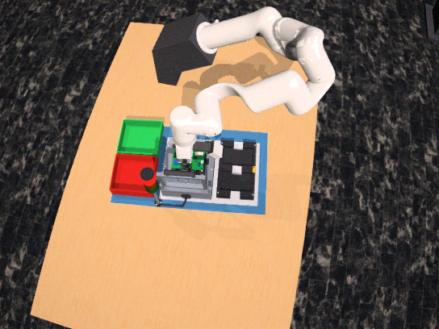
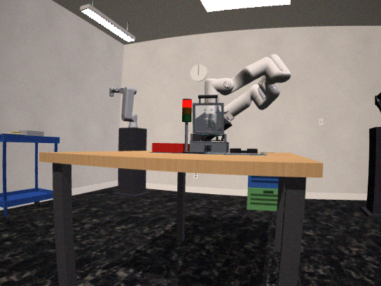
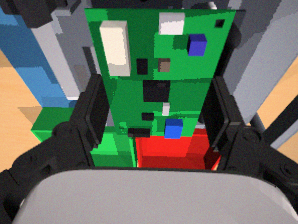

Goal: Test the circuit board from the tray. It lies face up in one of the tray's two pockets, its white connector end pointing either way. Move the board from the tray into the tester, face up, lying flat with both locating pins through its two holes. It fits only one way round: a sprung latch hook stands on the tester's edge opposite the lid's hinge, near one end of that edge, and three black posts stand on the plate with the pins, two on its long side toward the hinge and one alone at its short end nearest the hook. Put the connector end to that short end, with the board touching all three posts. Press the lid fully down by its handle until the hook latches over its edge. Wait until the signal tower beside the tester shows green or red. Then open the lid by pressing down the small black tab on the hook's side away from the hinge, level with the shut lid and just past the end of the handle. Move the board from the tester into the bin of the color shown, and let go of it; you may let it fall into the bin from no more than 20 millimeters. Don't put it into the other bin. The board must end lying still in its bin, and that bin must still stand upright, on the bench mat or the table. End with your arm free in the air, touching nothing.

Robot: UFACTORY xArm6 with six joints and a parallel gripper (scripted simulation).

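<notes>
The tester plate lies 10 mm to the left of my hand and 30 mm below it. From my hand the other things lie so: tester lid 110 mm ahead, 20 mm to the left, 80 mm above; then black tab 70 mm behind, 40 mm to the left, 10 mm below; then red bin 90 mm ahead, 190 mm to the right, 90 mm below.
</notes>
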